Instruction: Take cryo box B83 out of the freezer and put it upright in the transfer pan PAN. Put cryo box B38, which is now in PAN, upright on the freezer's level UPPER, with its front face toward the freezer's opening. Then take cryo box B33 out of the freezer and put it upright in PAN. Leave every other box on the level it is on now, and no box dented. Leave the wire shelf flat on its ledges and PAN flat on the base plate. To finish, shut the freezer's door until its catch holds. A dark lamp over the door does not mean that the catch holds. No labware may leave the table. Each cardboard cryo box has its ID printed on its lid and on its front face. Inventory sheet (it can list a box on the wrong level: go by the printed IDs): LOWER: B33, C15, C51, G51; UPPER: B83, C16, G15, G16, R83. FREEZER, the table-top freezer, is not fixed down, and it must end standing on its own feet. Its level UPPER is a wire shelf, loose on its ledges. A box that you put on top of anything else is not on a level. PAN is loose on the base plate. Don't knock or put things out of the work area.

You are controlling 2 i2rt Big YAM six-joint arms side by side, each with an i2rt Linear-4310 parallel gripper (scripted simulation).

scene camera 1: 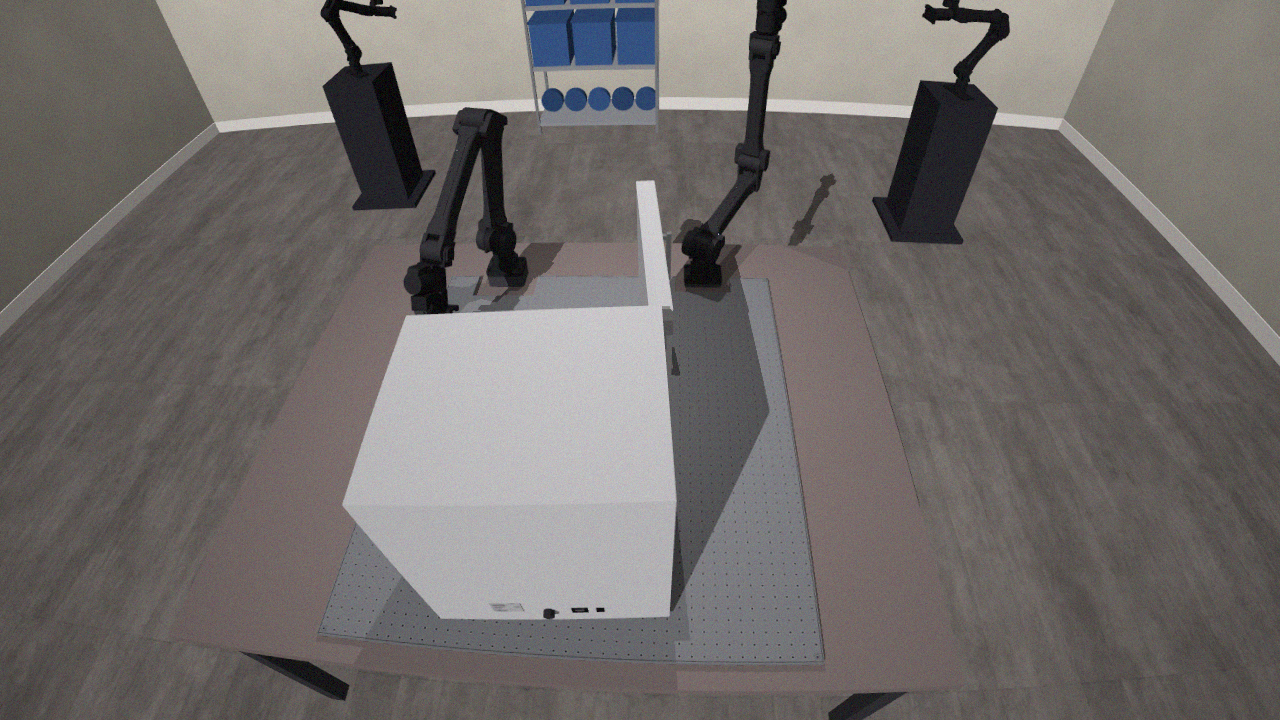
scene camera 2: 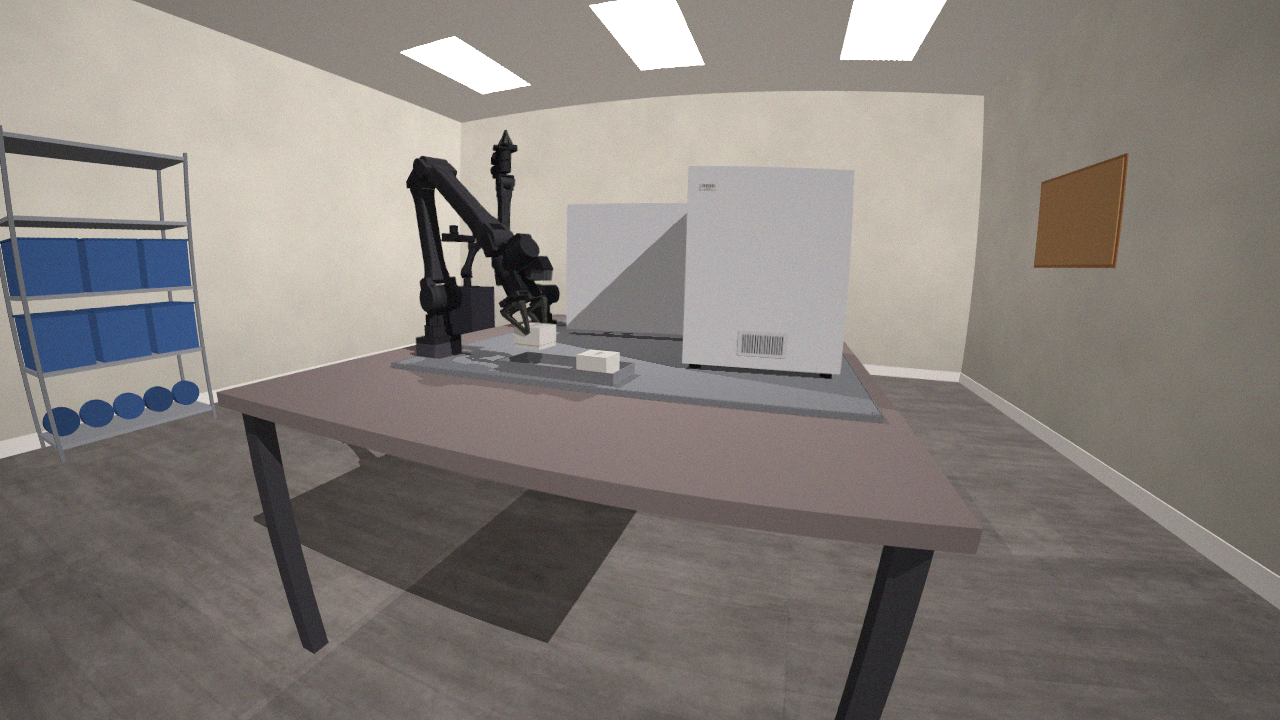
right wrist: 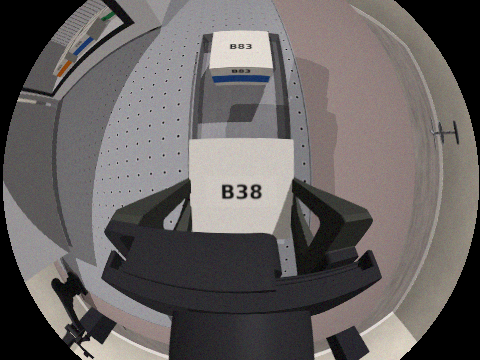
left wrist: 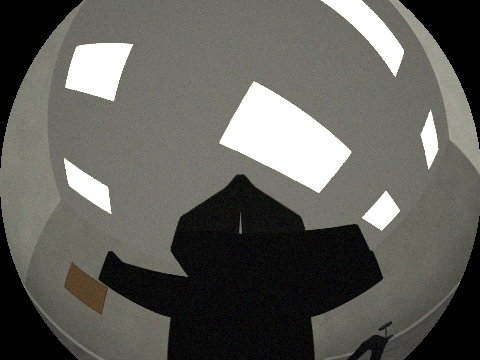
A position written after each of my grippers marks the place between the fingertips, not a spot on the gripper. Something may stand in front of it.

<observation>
In view: my left gripper (left wrist: 240, 181), my right gripper (scene camera 2: 536, 332), a freezer (scene camera 1: 515, 462), a transfer pan (scene camera 2: 562, 367), a red-fronted cryo box (scene camera 2: 541, 336) and a blue-banded cryo box (scene camera 2: 593, 360).
The freezer is seen too in scene camera 2 (scene camera 2: 768, 249). The transfer pan shows as well in the right wrist view (right wrist: 218, 111). My right gripper shows as well in the right wrist view (right wrist: 241, 182). The left wrist view does not show the freezer: it is out of frame. Scene camera 1 misses the transfer pan, which is hidden by the freezer.
</observation>
